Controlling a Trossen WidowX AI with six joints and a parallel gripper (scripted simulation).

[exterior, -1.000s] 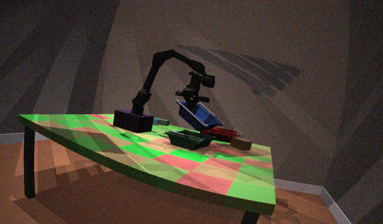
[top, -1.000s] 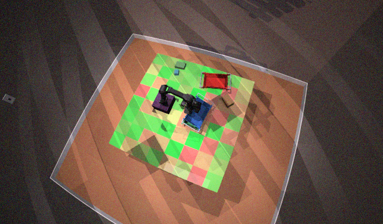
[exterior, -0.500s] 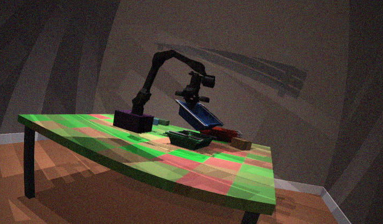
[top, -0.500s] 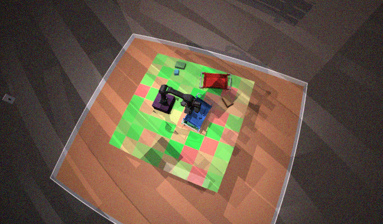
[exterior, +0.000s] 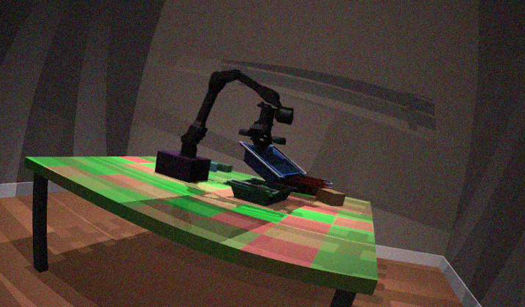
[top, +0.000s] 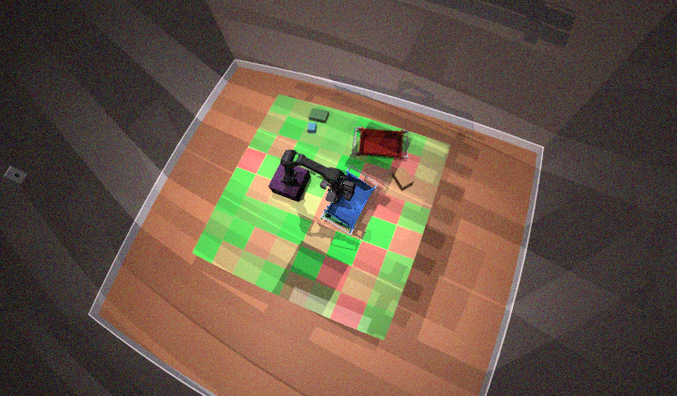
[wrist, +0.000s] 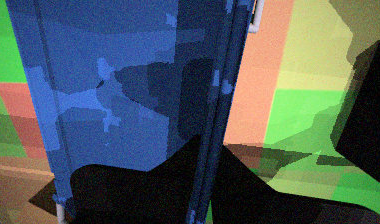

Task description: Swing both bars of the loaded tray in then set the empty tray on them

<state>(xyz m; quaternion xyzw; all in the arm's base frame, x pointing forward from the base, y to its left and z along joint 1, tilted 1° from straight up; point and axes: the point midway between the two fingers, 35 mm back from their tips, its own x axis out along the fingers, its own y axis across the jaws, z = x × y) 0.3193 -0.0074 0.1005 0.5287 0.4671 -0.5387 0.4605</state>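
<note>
Right now the blue tray is 80 mm ahead of my gripper tip and 10 mm to the right of it. The rest, counted from my gripper tip: small blue block 370 mm behind, 450 mm to the left, 140 mm below; green block 360 mm behind, 560 mm to the left, 140 mm below; brown block 320 mm ahead, 270 mm to the left, 130 mm below.
</note>
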